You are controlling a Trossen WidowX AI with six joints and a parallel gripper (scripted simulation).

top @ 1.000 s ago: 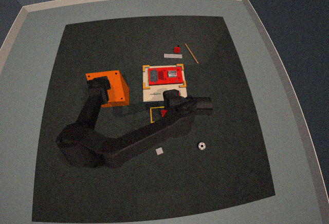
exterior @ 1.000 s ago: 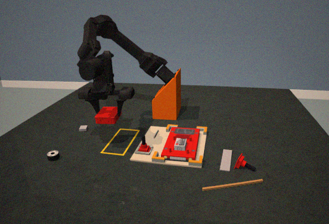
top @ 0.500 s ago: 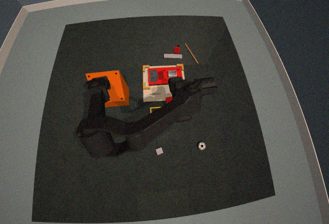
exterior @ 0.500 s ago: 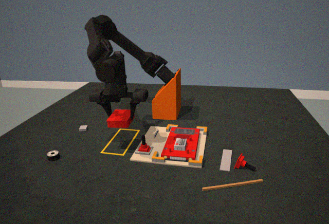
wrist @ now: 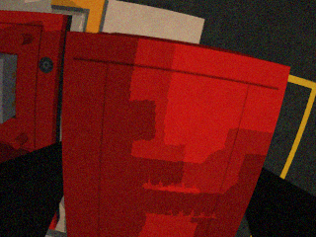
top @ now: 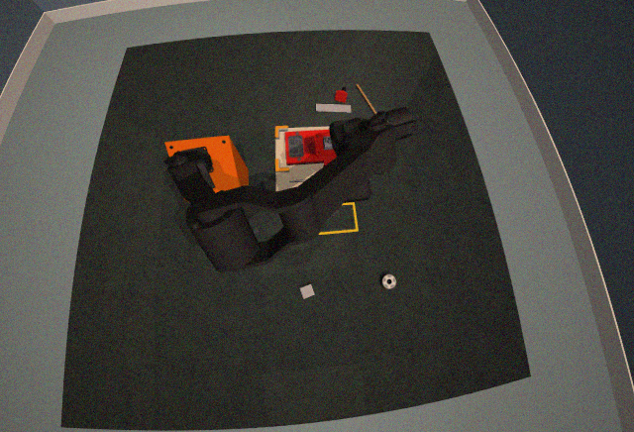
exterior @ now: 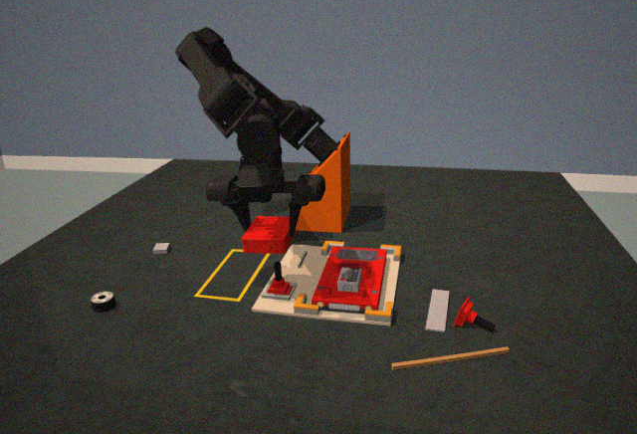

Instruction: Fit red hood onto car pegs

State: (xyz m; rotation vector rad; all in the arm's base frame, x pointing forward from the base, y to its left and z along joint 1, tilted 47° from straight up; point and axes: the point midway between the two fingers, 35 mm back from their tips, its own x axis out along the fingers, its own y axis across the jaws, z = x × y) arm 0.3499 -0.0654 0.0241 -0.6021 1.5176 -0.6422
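Now: the grey engine block 14 cm to the left of my gripper tip and 8 cm below it. From my gripper tip the other things lie so: wooden stick 16 cm ahead, 29 cm to the left, 11 cm below; white bar 3 cm ahead, 28 cm to the left, 11 cm below; red hood 1 cm above.
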